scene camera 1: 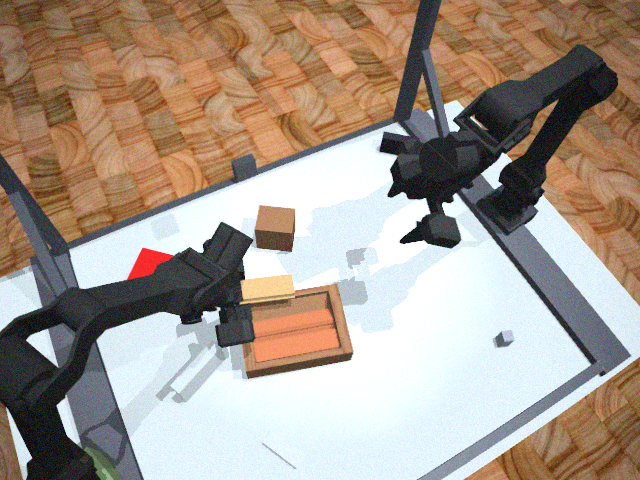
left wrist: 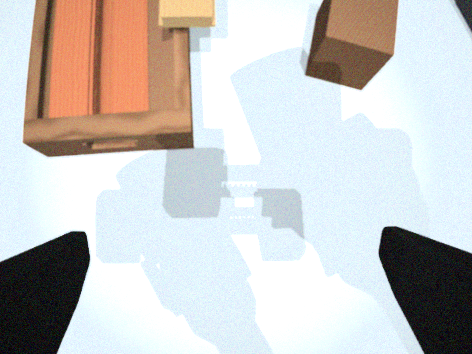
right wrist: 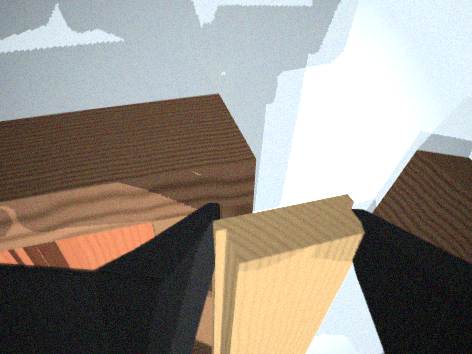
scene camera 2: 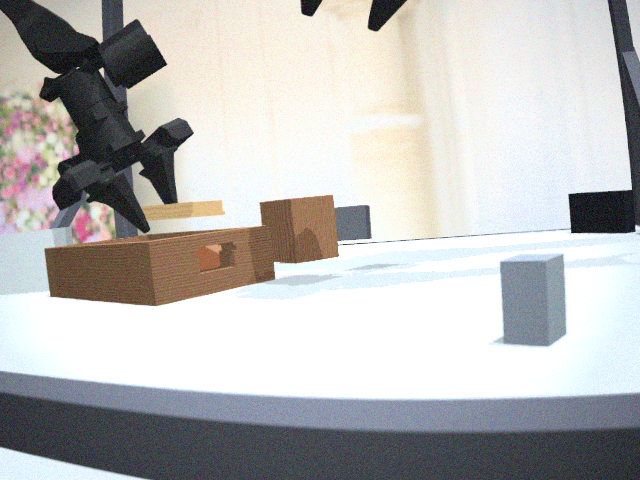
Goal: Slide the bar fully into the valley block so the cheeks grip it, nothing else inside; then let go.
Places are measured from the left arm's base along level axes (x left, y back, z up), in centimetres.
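Pixels of known places: left gripper, fingertip midpoint: point(scene camera 1: 395, 219) point(left wrist: 236, 245) point(scene camera 2: 341, 23); right gripper, fingertip midpoint: point(scene camera 1: 244, 292) point(right wrist: 283, 218) point(scene camera 2: 162, 223); left arm's base, origin of the base link: point(scene camera 1: 508, 205).
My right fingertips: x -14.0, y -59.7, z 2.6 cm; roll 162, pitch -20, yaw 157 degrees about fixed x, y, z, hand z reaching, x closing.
Note:
Ahead of a thing's pixels: the offset from my right fingertips to its top centre. "spot": to the spot under its first point.
The pale wooden bar @[dx +2.1, dy +3.5, dz +2.1 cm] point(scene camera 1: 267, 288) point(scene camera 2: 196, 209) point(left wrist: 186, 12) point(right wrist: 290, 280) is held roughly level above the box's upper long wall in scene camera 1, apart from it. The brown open box @[dx +10.3, dy +4.1, dz -1.1 cm] point(scene camera 1: 343, 320) point(scene camera 2: 103, 273) point(left wrist: 107, 125) point(right wrist: 125, 145) holds two orange pieces @[spot: dx +13.7, dy +2.6, dz -2.1 cm] point(scene camera 1: 297, 346) @[spot: dx +10.2, dy +6.6, dz -2.7 cm] point(left wrist: 122, 60) point(right wrist: 107, 250) with a narrow groove between them; I take it for the valley block. A slot shows in its end wall. My right gripper point(scene camera 1: 240, 297) point(scene camera 2: 159, 215) point(right wrist: 283, 218) is shut on the bar. My left gripper point(scene camera 1: 395, 219) point(scene camera 2: 341, 20) point(left wrist: 236, 245) is open and empty, high above the table, away from the box.
A brown wooden block @[dx -9.9, dy +13.3, dz +1.3 cm] point(scene camera 1: 276, 227) point(scene camera 2: 310, 227) point(left wrist: 350, 45) point(right wrist: 435, 200) stands near the box. A red piece @[dx -13.6, dy -10.4, dz -3.2 cm] point(scene camera 1: 149, 263) lies partly behind my right arm. A small grey block @[dx +35.2, dy +36.9, dz -2.6 cm] point(scene camera 1: 504, 338) point(scene camera 2: 532, 299) stands toward the right. Dark frame posts rise at the table's edge.

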